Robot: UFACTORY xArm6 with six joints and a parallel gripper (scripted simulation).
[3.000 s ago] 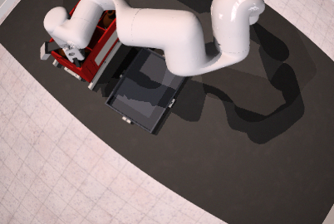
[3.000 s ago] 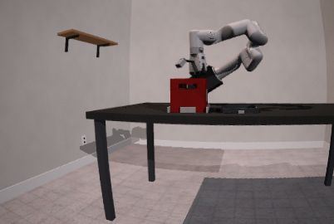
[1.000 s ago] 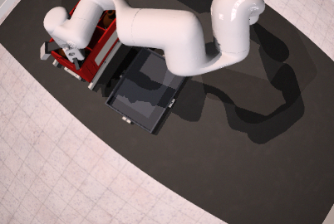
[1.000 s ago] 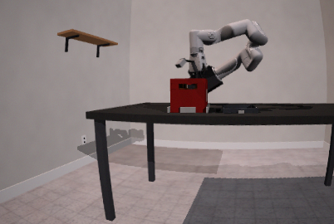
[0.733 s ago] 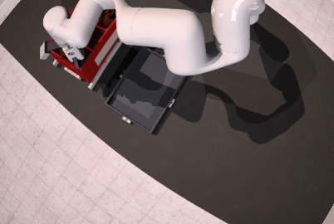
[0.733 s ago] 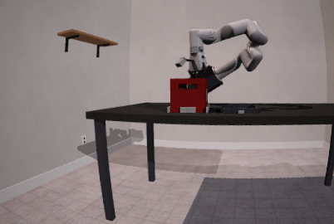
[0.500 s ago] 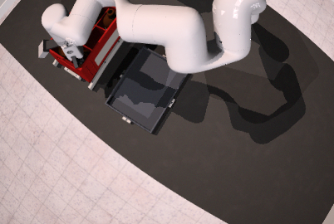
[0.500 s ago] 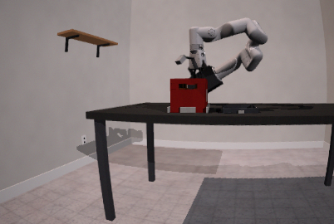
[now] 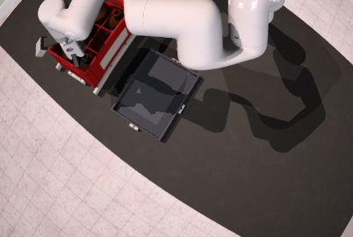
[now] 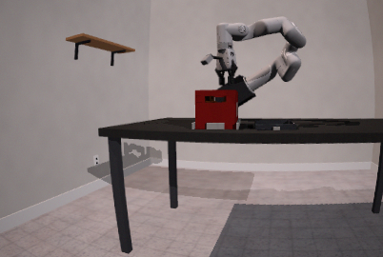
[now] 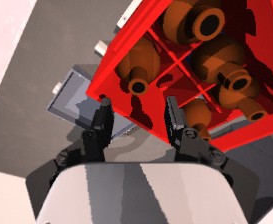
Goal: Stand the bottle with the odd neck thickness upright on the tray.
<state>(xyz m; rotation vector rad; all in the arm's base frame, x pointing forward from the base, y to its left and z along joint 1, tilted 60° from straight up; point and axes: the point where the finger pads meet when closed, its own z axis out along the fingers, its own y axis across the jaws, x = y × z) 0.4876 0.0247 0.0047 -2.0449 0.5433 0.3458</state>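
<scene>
Right now my hand is 70 mm past the red crate, 70 mm to the left of it and 130 mm above it. From my hand the other things lie so: dark flat tray: 100 mm behind, 210 mm to the left, 200 mm below.
</scene>
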